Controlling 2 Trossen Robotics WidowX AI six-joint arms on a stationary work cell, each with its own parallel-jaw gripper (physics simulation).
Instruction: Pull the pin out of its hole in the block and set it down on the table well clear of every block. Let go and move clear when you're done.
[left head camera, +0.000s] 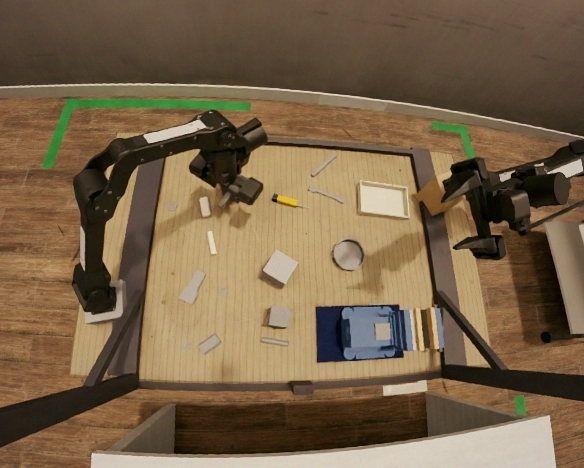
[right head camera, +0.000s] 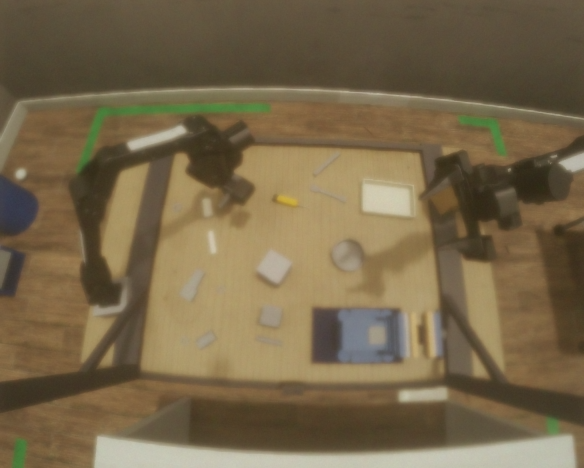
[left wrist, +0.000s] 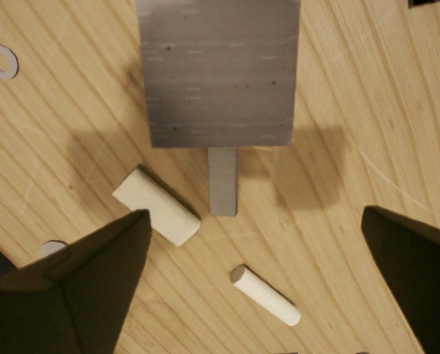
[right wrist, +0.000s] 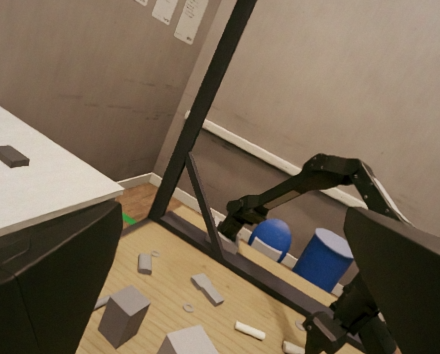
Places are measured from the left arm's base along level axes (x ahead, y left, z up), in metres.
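Pixels of known places: left gripper, fingertip midpoint: (left head camera: 227, 193) (right head camera: 225, 194) (left wrist: 256, 218) (right wrist: 317, 351); right gripper, fingertip midpoint: (left head camera: 448, 225) (right head camera: 427, 225) (right wrist: 235, 216); left arm's base, link origin: (left head camera: 103, 300) (right head camera: 110, 295) (right wrist: 226, 231).
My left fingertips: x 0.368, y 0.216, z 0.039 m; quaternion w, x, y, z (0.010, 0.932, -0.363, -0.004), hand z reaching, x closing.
Note:
Ahead of a thing's pixels: the offset from my left fingertips to its top centre.
The grey pin @(dx -0.003, dy +0.016, dz -0.040 m) (left head camera: 225, 199) (right head camera: 225, 201) (left wrist: 223, 182) sticks out sideways from the grey block @(dx +0.025, dy +0.046, dz -0.019 m) (left wrist: 220, 75), low over the table. My left gripper (left head camera: 225, 182) (left wrist: 256, 218) is open and empty, hanging pointed down above the pin; in the left wrist view its fingers stand to either side, beyond the pin's free end. The arm hides most of the block in the head views. My right gripper (left head camera: 450, 224) (right head camera: 431, 221) is open and empty, raised at the table's right edge.
Two white cylinders @(dx -0.072, dy +0.010, dz -0.075 m) (left head camera: 205, 207) @(dx -0.069, dy -0.104, dz -0.073 m) (left head camera: 212, 243) lie near the pin. Other grey blocks @(dx +0.097, dy -0.224, dz -0.009 m) (left head camera: 281, 268) @(dx +0.066, dy -0.346, dz -0.009 m) (left head camera: 279, 317) stand mid-table. A yellow screwdriver @(dx +0.182, dy -0.024, dz -0.071 m) (left head camera: 286, 201), a round dish @(dx +0.310, dy -0.218, dz -0.070 m) (left head camera: 348, 255), a white tray @(dx +0.478, dy -0.071, dz -0.061 m) (left head camera: 383, 200) and a blue rack (left head camera: 360, 332) are farther right.

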